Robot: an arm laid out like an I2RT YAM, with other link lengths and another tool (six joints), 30 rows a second.
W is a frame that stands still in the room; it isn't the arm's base.
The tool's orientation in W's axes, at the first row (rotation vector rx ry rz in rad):
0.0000 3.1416 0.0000
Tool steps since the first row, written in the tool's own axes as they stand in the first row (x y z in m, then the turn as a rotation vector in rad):
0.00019 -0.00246 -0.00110 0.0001 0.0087 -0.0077
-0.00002 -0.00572 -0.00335 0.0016 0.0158 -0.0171
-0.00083 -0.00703 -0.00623 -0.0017 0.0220 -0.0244
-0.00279 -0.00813 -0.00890 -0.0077 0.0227 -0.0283
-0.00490 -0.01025 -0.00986 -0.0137 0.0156 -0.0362
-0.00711 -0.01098 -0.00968 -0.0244 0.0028 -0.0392
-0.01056 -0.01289 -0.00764 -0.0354 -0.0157 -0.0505
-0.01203 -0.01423 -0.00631 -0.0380 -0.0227 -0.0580
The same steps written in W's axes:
-0.00019 -0.00246 0.00110 -0.0001 0.0087 0.0077
0.00002 -0.00572 0.00335 -0.0016 0.0158 0.0171
0.00083 -0.00703 0.00623 0.0017 0.0220 0.0244
0.00279 -0.00813 0.00890 0.0077 0.0227 0.0283
0.00490 -0.01025 0.00986 0.0137 0.0156 0.0362
0.00711 -0.01098 0.00968 0.0244 0.0028 0.0392
0.01056 -0.01289 0.00764 0.0354 -0.0157 0.0505
0.01203 -0.01423 0.00631 0.0380 -0.0227 0.0580

